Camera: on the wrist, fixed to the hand. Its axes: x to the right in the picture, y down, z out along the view.
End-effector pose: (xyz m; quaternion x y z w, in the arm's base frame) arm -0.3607 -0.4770 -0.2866 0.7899 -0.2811 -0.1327 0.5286
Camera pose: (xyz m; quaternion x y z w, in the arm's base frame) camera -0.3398 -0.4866 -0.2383 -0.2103 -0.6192 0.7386 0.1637
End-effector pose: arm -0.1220 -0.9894 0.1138 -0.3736 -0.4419 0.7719 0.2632
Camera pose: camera -0.1221 -0.9776 0.0616 0.6218 -0.4706 -0.1694 0.6027
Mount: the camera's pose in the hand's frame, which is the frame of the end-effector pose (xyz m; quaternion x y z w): 0.0267 0.0403 -0.0229 -0.0493 -0.2742 -0.9604 0.0035
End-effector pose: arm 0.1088 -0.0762 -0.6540 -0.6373 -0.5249 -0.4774 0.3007
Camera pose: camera 0.1404 -0.0971 -0.6163 -0.3562 0.6728 0.1416 0.6328
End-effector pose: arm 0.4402 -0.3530 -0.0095 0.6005 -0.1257 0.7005 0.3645
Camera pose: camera 0.3960 -0.3577 0.0203 0.2969 0.4418 -0.5185 0.6692
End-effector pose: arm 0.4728 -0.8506 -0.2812 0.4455 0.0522 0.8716 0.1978
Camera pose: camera 0.4285 -0.8751 -0.2639 0.1807 0.3308 -0.3065 0.8741
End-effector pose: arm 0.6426 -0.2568 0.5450 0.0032 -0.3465 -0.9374 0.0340
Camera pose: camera 0.6191 -0.3040 0.5543 -0.0741 -0.0388 0.0539 0.9950
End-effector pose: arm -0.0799 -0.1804 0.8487 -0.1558 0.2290 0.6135 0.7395
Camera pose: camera -0.1189 -0.1618 0.8172 -0.0887 -0.3819 -0.6541 0.6469
